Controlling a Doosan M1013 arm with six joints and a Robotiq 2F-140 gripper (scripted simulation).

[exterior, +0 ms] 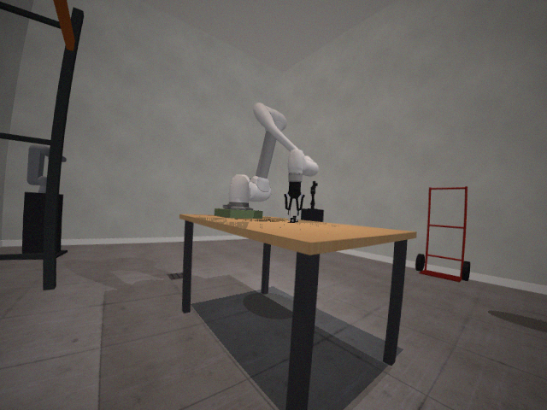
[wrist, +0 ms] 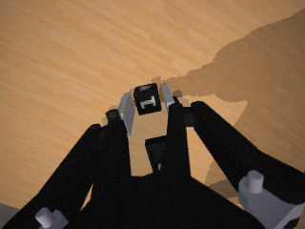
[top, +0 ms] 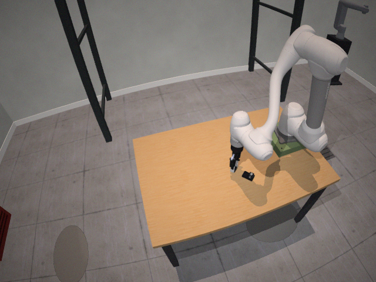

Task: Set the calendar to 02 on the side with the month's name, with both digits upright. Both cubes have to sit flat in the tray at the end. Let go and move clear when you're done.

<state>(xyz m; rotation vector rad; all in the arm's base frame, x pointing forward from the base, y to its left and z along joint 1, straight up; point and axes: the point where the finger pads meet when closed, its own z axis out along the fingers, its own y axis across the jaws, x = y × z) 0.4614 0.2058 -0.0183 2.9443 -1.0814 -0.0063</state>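
The black number cube lies 3 cm below my hand.
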